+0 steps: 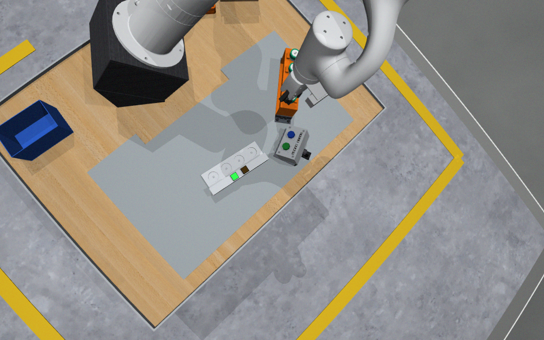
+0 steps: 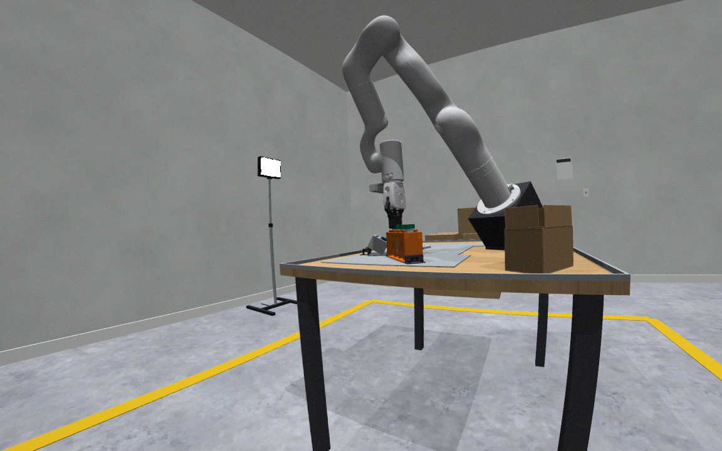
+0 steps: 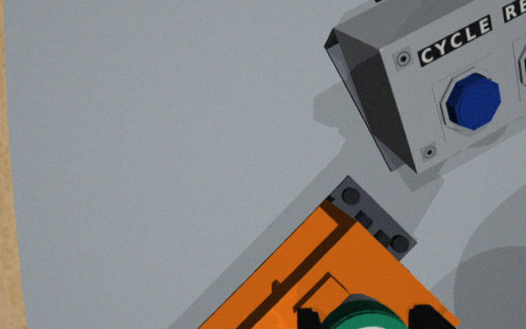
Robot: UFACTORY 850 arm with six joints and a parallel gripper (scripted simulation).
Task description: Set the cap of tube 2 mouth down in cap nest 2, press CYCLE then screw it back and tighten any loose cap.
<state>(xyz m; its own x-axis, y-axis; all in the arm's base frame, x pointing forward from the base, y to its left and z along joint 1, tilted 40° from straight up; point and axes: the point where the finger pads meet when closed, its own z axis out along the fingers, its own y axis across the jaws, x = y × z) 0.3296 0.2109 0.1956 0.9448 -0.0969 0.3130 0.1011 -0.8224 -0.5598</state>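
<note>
Right now my hand is 120 mm short of the green ready key, 90 mm to the left of it and 60 mm above it. The rest, counted from my hand: blue cycle key: 100 mm ahead, 60 mm below, 50 mm to the right; then key housing: 130 mm ahead, 80 mm below, 70 mm to the right; then green-rimmed cap: 80 mm behind, 70 mm to the left, 20 mm below.
</note>
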